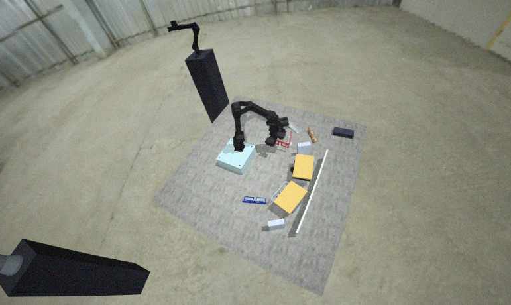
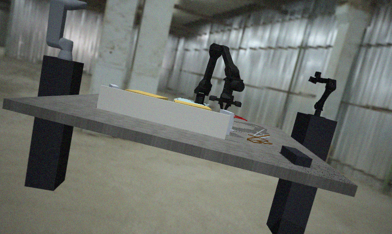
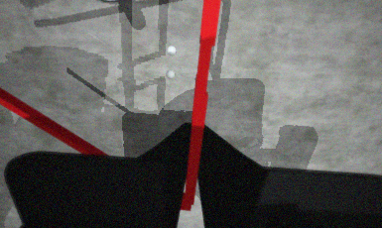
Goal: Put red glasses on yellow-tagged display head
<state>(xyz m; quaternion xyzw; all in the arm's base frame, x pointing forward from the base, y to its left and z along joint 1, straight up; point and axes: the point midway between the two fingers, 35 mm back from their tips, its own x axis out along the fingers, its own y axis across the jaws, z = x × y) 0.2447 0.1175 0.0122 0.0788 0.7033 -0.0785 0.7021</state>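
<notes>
Now: gripper tip 10 cm short of the white peg, 4 cm to the right of it and 4 cm above it. The rest, counted from my gripper tip: long white wall (32 cm ahead, 34 cm to the right, 1 cm below); then dark box (52 cm ahead, 22 cm to the left, 4 cm below).
</notes>
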